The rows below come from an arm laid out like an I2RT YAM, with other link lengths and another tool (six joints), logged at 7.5 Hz.
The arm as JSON. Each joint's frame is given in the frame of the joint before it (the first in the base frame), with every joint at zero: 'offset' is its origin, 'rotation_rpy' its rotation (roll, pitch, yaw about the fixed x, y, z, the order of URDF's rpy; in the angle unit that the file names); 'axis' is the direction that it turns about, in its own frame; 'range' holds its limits. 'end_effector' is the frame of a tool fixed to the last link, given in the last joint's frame.
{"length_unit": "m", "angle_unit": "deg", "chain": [
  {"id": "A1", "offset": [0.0, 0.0, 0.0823], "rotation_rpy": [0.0, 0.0, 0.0], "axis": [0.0, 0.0, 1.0], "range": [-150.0, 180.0]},
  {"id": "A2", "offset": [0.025, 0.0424, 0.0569], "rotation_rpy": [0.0, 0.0, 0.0], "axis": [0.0, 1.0, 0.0], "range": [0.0, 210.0]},
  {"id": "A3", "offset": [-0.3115, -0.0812, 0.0], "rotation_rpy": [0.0, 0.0, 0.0], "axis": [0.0, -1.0, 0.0], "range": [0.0, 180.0]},
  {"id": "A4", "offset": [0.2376, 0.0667, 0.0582], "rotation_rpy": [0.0, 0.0, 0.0], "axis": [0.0, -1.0, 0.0], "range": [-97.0, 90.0]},
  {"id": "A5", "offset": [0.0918, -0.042, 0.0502], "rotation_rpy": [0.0, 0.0, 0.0], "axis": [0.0, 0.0, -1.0], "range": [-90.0, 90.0]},
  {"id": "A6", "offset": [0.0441, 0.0, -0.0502], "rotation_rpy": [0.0, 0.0, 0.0], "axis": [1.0, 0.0, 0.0], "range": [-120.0, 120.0]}
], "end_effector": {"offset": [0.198, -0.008, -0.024], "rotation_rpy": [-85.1, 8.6, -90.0]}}
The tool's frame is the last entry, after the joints.
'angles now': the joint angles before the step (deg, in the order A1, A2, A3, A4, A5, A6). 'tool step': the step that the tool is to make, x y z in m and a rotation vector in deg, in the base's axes. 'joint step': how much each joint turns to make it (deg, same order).
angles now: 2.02 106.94 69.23 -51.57 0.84 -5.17
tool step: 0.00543 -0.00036 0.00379 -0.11 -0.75 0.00
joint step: 0.00 -0.11 0.86 -0.22 0.14 0.00
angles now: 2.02 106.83 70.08 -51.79 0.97 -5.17
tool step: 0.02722 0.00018 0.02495 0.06 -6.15 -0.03
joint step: -0.02 -3.08 1.95 1.11 0.16 0.00
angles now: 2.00 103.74 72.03 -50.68 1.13 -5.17
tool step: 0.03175 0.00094 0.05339 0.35 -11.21 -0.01
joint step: 0.00 -7.74 0.87 2.61 0.04 0.00
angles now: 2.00 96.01 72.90 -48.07 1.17 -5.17
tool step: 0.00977 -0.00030 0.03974 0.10 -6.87 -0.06
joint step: 0.00 -5.73 0.26 0.87 0.15 0.00
